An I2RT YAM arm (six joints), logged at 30 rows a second.
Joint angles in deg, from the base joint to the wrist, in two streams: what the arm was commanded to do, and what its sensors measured. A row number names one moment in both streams.
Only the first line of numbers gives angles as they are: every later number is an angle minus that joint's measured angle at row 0.
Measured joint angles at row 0:
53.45 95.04 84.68 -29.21 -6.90 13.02
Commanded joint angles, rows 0 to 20:
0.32 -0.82 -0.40 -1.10 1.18 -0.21
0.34 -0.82 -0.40 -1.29 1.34 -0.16
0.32 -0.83 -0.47 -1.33 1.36 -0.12
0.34 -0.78 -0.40 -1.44 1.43 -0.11
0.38 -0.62 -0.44 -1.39 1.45 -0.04
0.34 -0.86 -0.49 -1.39 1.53 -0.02
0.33 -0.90 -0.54 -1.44 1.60 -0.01
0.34 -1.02 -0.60 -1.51 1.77 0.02
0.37 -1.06 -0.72 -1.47 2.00 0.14
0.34 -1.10 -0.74 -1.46 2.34 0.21
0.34 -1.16 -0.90 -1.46 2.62 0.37
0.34 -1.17 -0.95 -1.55 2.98 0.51
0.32 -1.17 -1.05 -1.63 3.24 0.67
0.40 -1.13 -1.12 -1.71 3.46 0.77
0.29 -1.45 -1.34 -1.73 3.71 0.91
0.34 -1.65 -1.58 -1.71 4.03 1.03
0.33 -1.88 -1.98 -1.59 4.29 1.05
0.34 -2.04 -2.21 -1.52 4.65 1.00
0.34 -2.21 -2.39 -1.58 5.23 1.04
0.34 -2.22 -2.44 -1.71 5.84 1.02
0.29 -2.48 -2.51 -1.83 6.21 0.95
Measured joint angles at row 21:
0.00 -0.61 -1.96 -0.79 3.89 0.48
